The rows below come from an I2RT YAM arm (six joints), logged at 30 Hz.
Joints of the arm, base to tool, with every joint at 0 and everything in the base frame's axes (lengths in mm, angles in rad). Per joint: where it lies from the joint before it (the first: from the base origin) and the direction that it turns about. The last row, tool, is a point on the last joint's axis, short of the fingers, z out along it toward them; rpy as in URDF.
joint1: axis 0 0 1 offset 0 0 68
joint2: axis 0 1 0 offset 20 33.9 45.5
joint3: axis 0 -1 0 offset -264 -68.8 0
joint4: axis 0 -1 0 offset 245 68.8 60
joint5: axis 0 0 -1 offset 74 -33.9 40.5
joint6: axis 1 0 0 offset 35.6 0 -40.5
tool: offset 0 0 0 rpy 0 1.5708 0
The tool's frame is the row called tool.
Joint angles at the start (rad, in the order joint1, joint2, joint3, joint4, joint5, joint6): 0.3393 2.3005 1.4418 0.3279 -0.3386 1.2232
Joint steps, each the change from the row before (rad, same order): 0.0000 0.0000 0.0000 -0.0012 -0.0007 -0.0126; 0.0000 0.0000 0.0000 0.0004 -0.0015 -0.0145; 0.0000 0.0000 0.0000 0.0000 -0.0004 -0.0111; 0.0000 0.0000 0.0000 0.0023 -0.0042 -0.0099; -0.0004 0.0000 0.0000 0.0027 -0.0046 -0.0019; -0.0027 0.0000 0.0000 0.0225 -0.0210 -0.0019; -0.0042 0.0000 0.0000 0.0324 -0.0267 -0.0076; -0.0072 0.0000 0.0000 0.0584 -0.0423 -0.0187; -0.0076 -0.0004 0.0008 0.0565 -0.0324 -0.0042
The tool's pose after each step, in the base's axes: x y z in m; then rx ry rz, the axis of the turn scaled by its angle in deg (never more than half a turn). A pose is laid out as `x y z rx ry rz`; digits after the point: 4 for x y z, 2 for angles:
0.4621 0.1757 0.1095 44.55 126.73 69.84
0.4621 0.1757 0.1095 43.49 126.85 69.54
0.4621 0.1757 0.1095 42.72 126.94 69.26
0.4621 0.1759 0.1097 41.83 127.00 69.28
0.4622 0.1759 0.1100 41.48 126.97 69.55
0.4634 0.1756 0.1123 40.05 126.25 71.21
0.4650 0.1749 0.1155 37.75 125.10 73.18
0.4679 0.1735 0.1214 33.33 122.81 76.06
0.4707 0.1716 0.1275 30.18 120.23 78.58

